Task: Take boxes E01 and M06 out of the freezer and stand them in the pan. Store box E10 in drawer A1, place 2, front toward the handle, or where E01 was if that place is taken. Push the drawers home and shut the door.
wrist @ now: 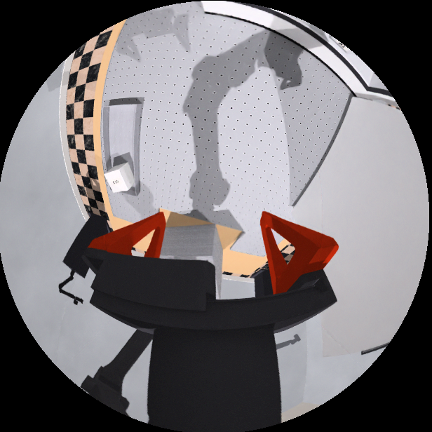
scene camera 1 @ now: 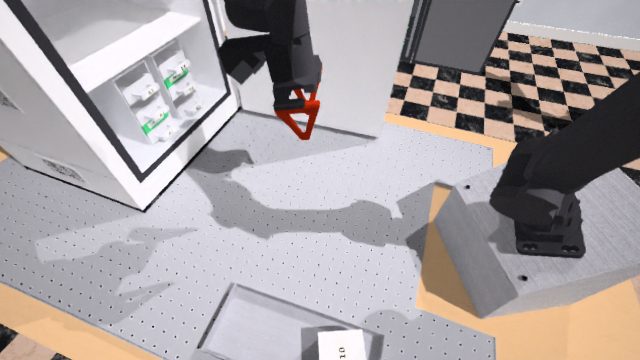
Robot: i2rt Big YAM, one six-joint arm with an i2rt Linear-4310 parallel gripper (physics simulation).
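The white freezer point(scene camera 1: 65, 130) point(wrist: 330, 57) stands at the left in the scene view, its door point(scene camera 1: 355, 65) point(wrist: 375, 200) wide open. Inside are two columns of drawers, which look pushed in. A green band marks the left column's middle drawer point(scene camera 1: 155, 120) and the right column's top drawer point(scene camera 1: 176, 75). White box E10 point(scene camera 1: 342, 345) point(wrist: 119, 177) stands in the shallow grey pan point(scene camera 1: 265, 317) point(wrist: 124, 125). My gripper point(scene camera 1: 307, 117) point(wrist: 212, 216) is open and empty, in the air in front of the open door. Boxes E01 and M06 do not show.
The perforated grey plate point(scene camera 1: 300, 260) point(wrist: 240, 135) lies between freezer, pan and arm. The arm stands on a grey metal block point(scene camera 1: 475, 255) point(wrist: 190, 242) at the right in the scene view. A dark grey panel point(scene camera 1: 465, 35) is behind the door's far edge.
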